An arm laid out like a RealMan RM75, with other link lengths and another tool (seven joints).
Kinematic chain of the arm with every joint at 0, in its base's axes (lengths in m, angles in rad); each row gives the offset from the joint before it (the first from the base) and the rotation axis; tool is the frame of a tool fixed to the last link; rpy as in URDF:
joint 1: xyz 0 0 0.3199 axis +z
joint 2: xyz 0 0 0 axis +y
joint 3: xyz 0 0 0.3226 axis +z
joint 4: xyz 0 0 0 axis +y
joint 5: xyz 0 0 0.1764 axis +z
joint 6: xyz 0 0 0 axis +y
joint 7: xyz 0 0 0.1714 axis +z
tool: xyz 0.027 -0.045 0.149 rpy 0 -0.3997 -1.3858
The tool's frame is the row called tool.
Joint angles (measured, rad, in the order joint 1, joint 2, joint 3, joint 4, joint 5, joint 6, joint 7), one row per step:
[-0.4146, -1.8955, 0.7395, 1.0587, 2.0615, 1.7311, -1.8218]
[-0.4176, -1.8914, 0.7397, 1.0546, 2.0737, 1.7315, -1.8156]
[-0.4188, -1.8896, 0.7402, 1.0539, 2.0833, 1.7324, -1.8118]
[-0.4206, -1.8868, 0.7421, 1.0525, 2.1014, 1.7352, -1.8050]
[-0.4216, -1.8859, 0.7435, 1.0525, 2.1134, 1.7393, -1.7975]
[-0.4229, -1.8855, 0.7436, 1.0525, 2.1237, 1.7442, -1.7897]
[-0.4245, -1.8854, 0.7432, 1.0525, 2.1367, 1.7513, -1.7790]
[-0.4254, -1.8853, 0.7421, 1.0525, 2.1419, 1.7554, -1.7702]
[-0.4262, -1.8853, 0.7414, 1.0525, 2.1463, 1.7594, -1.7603]
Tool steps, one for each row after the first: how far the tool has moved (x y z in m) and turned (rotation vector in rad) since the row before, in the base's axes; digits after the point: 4 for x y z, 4 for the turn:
[-0.0034, -0.0003, 0.0000, -0.0048, 0.0135, -0.0007]
[-0.0026, -0.0007, -0.0004, -0.0041, 0.0103, -0.0003]
[-0.0048, -0.0019, -0.0013, -0.0099, 0.0187, -0.0002]
[-0.0025, -0.0020, -0.0014, -0.0085, 0.0125, -0.0038]
[-0.0017, -0.0018, -0.0013, -0.0077, 0.0099, -0.0049]
[-0.0019, -0.0025, -0.0018, -0.0103, 0.0118, -0.0069]
[-0.0003, -0.0011, -0.0006, -0.0042, 0.0055, -0.0072]
[0.0000, -0.0011, -0.0007, -0.0042, 0.0052, -0.0086]

